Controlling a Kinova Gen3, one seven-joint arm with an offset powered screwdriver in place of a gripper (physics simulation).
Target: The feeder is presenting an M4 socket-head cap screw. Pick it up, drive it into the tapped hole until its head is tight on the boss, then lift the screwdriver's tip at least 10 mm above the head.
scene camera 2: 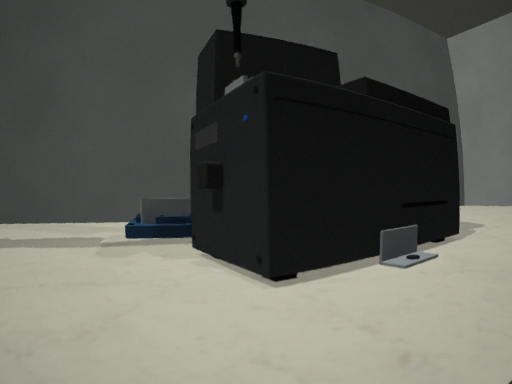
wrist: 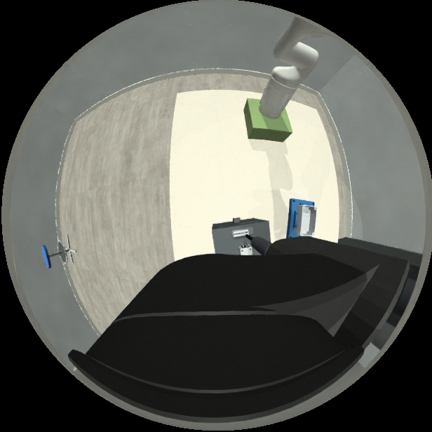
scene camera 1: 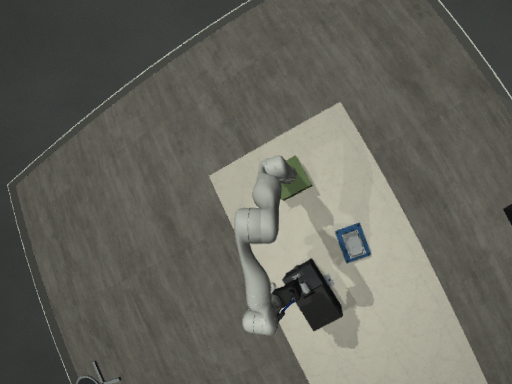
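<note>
My screwdriver's tip (scene camera 2: 238, 61) (wrist: 247, 236) points down just above the feeder's light outlet (scene camera 2: 235, 85) (wrist: 241, 233), with a small gap. A small light-grey screw (scene camera 2: 238, 63) sits at the tip, wider above and narrower below; its thread is too small to make out. The black feeder (scene camera 1: 321, 306) (scene camera 2: 350, 170) (wrist: 223, 243) stands on the pale table. The blue fixture (scene camera 1: 341, 247) (scene camera 2: 157, 231) (wrist: 293, 212) holds a light-grey housing (scene camera 1: 355, 243) (scene camera 2: 162, 210) (wrist: 300, 222). The boss and tapped hole are too small to tell. In scene camera 1 the tip is not distinguishable.
A green block (scene camera 1: 300, 175) (wrist: 267, 134) is under the arm's base end. A small grey angle bracket (scene camera 1: 329, 280) (scene camera 2: 397, 245) stands beside the feeder. The feeder's taller dark rear part (scene camera 2: 280, 60) rises behind the tip. A stool (wrist: 46, 256) stands on the floor.
</note>
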